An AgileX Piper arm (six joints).
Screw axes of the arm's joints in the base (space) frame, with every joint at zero. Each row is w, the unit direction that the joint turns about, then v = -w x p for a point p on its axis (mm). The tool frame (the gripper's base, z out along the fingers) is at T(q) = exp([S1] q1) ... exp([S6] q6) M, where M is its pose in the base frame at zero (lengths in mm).
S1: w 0 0 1 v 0.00 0.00 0.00
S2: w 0 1 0 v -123.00 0.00 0.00
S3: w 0 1 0 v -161.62 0.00 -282.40
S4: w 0.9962 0 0.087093 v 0.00 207.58 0.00
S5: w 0 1 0 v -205.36 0.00 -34.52
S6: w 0.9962 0 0.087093 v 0.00 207.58 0.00
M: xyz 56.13 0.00 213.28 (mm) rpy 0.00 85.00 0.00 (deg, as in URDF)
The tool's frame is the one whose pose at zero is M.
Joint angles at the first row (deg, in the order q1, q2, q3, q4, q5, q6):
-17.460 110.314 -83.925 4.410 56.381 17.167
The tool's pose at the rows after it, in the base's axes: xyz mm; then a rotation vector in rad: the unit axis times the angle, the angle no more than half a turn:
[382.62 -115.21 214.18 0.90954 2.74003 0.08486]
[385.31 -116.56 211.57 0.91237 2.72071 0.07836]
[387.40 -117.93 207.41 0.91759 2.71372 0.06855]
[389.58 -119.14 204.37 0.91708 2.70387 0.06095]
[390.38 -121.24 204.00 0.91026 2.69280 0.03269]
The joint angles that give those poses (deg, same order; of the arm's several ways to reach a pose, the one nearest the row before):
-17.460 110.577 -84.022 3.821 53.925 17.409
-17.460 111.034 -84.023 3.511 52.449 17.856
-17.460 111.676 -84.021 3.012 51.499 18.356
-17.459 112.195 -84.067 2.641 50.469 18.624
-17.460 112.293 -84.065 1.222 49.626 19.242

